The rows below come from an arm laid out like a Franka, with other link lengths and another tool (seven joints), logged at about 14 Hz.
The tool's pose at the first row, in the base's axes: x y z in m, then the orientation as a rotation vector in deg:
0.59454, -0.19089, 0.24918, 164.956, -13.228, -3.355
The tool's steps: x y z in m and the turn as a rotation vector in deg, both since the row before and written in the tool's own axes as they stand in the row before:
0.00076, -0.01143, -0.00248, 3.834, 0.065, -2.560
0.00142, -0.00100, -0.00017, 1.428, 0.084, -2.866
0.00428, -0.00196, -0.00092, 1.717, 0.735, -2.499
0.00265, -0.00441, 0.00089, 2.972, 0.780, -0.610
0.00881, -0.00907, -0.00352, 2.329, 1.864, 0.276
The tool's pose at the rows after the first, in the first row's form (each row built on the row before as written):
0.59717, -0.17948, 0.24868, 169.072, -9.822, -3.350
0.59870, -0.17864, 0.24862, 170.740, -5.663, -3.522
0.60313, -0.17686, 0.24906, 172.584, -1.920, -2.662
0.60584, -0.17267, 0.24753, 175.578, -1.010, -1.520
0.61481, -0.16346, 0.25019, 177.893, -1.370, 1.390

